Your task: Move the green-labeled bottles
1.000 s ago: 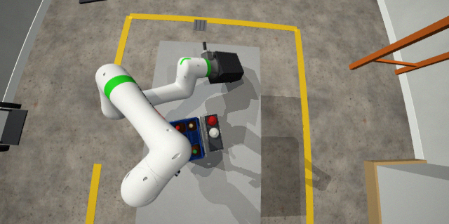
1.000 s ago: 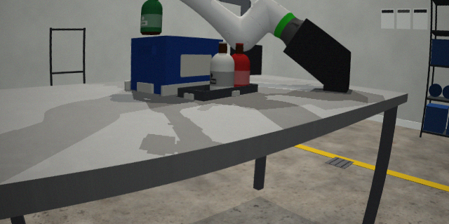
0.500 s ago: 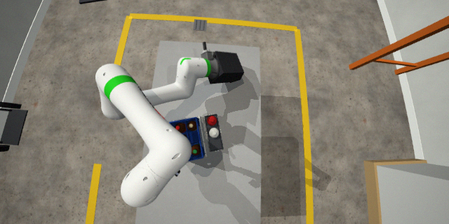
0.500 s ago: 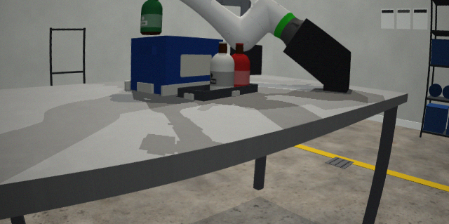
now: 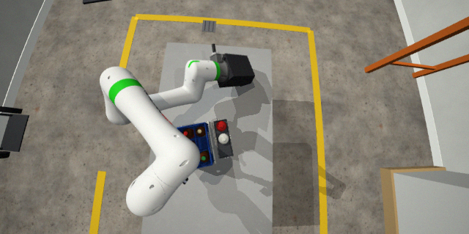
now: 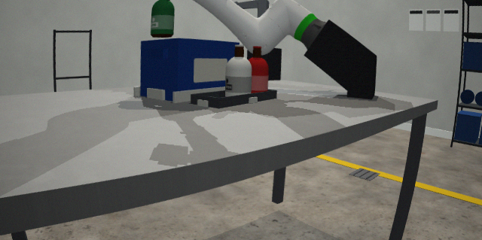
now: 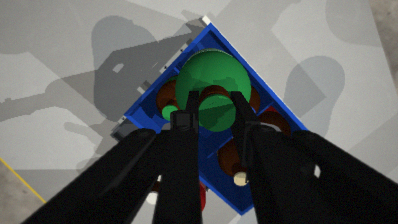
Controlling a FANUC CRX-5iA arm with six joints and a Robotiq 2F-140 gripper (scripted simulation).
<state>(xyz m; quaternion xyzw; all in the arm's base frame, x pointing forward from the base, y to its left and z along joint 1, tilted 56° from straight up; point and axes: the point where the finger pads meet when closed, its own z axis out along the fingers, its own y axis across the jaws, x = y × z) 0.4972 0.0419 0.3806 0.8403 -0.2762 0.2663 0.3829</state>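
The green-labeled bottle lies 8 cm below my hand. Also, from my hand: blue crate: 9 cm behind, 4 cm to the left, 26 cm below; brown bottle: 8 cm behind, 26 cm below; white bottle: 10 cm behind, 23 cm to the left, 26 cm below.
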